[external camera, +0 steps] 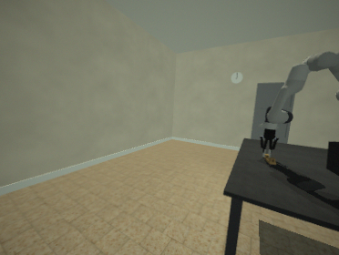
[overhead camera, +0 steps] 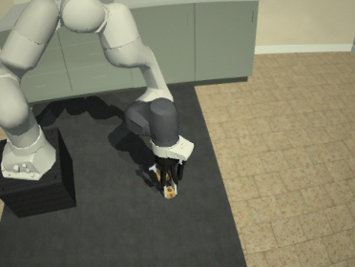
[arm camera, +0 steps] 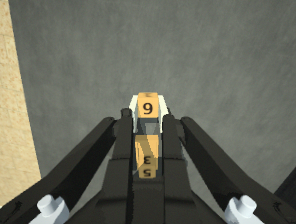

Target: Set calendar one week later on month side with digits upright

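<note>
Right now my hand is 2 cm past the orange calendar tray, 11 cm to the right of it and 3 cm above it. Also, from my hand: orange calendar cube 3 cm below.
</note>
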